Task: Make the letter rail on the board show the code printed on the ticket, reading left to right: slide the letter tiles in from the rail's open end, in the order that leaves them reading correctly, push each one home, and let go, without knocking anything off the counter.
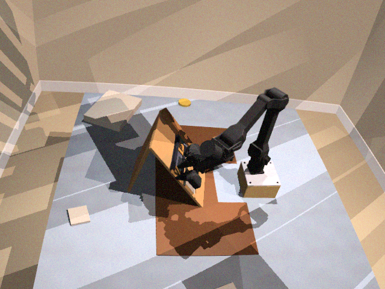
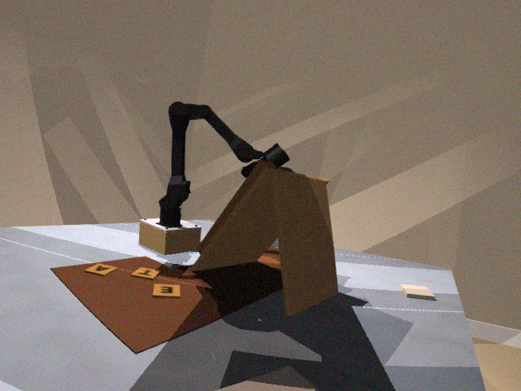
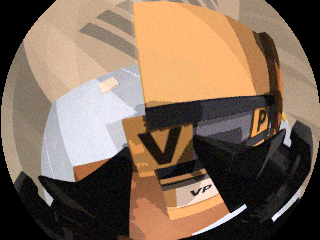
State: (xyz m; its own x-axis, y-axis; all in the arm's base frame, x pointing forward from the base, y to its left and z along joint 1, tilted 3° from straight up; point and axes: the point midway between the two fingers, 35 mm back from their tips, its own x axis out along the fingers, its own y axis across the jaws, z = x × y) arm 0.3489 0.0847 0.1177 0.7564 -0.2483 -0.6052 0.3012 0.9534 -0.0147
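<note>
My gripper tip is 8 cm above the white ticket, 7 cm past it and 3 cm to the left of it. Also, from my gripper tip: orange letter tile right at my gripper tip; then brown mat 18 cm behind, 16 cm below, 10 cm to the right; then pale square 38 cm ahead, 16 cm below, 5 cm to the left.
</note>
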